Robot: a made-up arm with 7 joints.
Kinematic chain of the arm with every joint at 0, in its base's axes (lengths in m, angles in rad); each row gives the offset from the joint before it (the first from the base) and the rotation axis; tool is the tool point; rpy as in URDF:
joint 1: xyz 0 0 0.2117 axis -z
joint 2: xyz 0 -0.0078 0.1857 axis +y
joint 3: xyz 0 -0.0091 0.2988 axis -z
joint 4: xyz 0 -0.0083 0.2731 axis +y
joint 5: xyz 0 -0.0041 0.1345 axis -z
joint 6: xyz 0 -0.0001 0.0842 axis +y
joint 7: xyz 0 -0.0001 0.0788 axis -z
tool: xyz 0 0 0 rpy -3.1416 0 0
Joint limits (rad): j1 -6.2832..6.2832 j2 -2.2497..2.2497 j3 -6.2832..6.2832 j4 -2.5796..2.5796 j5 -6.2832..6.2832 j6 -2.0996..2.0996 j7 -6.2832..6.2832
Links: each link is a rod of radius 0.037 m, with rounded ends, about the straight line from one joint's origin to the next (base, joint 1, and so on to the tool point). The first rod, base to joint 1, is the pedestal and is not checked.
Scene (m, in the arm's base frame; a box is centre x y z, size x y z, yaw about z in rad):
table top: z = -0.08
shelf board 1: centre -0.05 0.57 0 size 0.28 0.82 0.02 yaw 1.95
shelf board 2: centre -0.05 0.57 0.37 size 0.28 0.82 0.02 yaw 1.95
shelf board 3: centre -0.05 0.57 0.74 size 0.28 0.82 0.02 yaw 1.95
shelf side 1: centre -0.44 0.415 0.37 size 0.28 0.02 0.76 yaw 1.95
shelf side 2: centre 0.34 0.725 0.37 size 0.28 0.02 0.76 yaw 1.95
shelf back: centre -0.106 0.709 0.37 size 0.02 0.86 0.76 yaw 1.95
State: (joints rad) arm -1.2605 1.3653 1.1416 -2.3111 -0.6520 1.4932 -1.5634
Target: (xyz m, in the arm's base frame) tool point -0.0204 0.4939 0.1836
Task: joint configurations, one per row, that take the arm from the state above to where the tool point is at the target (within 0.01 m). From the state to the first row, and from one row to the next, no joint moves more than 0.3 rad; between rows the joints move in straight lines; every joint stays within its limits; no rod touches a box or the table.
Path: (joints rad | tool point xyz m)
1: -1.0339 1.4027 1.3578 -2.4006 -0.6617 1.2070 -1.8008 | 0.0480 0.4614 0.4814
2: -0.8073 1.4400 1.5740 -2.4901 -0.6714 0.9207 -2.0383 | 0.1370 0.4089 0.4214
3: -0.5807 1.4774 1.7901 -2.5796 -0.6811 0.6345 -2.2757 | 0.2121 0.3261 0.3747
4: -0.7152 1.6824 1.6860 -2.5796 -0.8492 0.7714 -2.0383 | 0.1625 0.3479 0.3089
5: -0.8497 1.8873 1.5818 -2.5796 -1.0173 0.9084 -1.8008 | 0.1045 0.3503 0.2442
6: -0.9842 2.0923 1.4776 -2.5796 -1.1854 1.0453 -1.5634 | 0.0443 0.3315 0.1836
7: -1.0865 2.0466 1.4511 -2.3712 -0.9441 1.2962 -1.5634 | 0.0077 0.4157 0.1781
8: -1.1888 2.0009 1.4246 -2.1628 -0.7028 1.5471 -1.5634 | -0.0204 0.4939 0.1836

